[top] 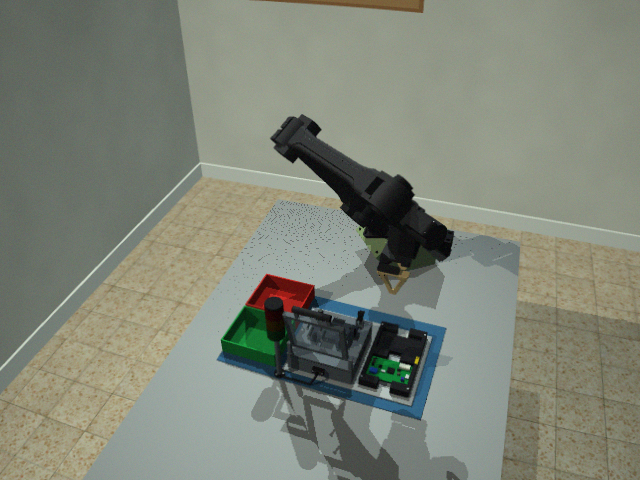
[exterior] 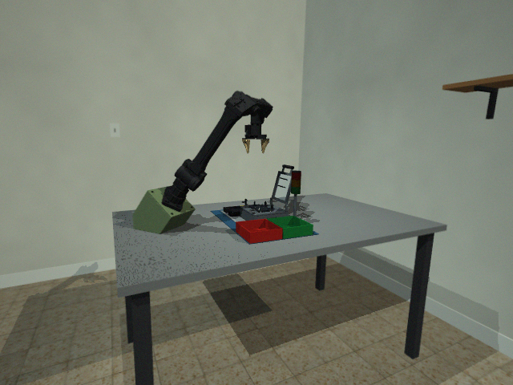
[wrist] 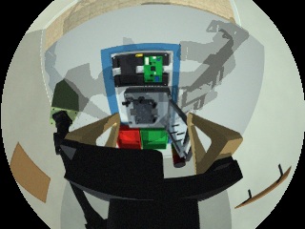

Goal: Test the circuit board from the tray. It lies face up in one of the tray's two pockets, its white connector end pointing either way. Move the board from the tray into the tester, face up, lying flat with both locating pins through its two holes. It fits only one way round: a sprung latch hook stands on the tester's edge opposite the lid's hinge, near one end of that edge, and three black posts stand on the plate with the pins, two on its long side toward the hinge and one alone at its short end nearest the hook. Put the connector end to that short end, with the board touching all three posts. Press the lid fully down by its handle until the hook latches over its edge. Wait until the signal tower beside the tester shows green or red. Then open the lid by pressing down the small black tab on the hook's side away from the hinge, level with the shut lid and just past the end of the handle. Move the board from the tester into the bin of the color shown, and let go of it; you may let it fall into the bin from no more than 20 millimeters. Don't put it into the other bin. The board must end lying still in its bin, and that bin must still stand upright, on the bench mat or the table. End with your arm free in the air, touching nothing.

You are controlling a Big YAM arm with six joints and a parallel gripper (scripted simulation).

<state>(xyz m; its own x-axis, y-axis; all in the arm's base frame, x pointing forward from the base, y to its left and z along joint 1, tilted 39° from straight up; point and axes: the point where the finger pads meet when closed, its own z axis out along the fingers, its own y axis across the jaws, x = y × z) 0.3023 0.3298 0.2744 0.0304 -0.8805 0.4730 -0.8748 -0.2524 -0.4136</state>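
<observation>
Right now my hand is 31 cm above the green circuit board. From my hand the other things lie so: tester plate: 3 cm behind, 16 cm to the right, 26 cm below; latch hook: 10 cm behind, 11 cm to the right, 25 cm below; clear lid: 9 cm ahead, 16 cm to the right, 15 cm below.
</observation>
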